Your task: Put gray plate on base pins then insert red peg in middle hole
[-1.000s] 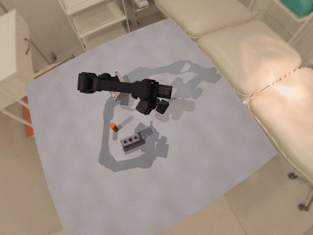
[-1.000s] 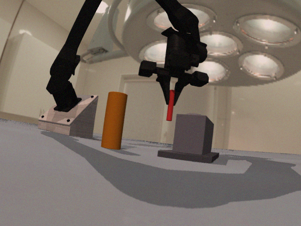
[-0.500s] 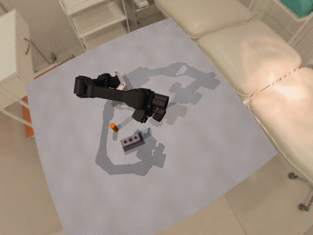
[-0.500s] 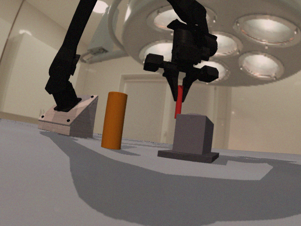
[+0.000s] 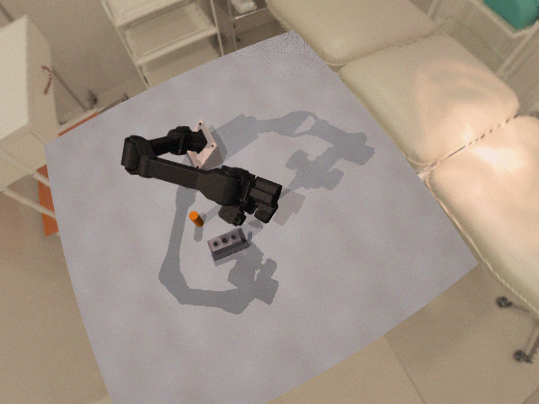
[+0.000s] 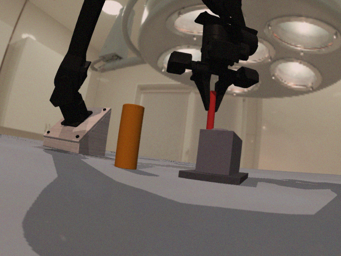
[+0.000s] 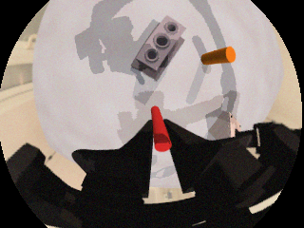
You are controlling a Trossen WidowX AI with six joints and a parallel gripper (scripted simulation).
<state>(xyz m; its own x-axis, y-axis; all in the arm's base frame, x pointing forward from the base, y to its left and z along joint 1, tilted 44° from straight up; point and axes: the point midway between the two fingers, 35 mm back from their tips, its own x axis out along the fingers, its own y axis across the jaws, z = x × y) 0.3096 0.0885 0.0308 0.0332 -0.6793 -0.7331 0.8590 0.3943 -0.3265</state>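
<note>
Now: gripper tip 4 cm short of the gray plate, 11 cm to the left of it and 7 cm above it. From my gripper tip the other things lie so: red peg (right at my gripper tip); orange cylinder (7 cm behind, 16 cm to the right, 8 cm below); dark base (4 cm ahead, 10 cm to the right, 11 cm below).
</note>
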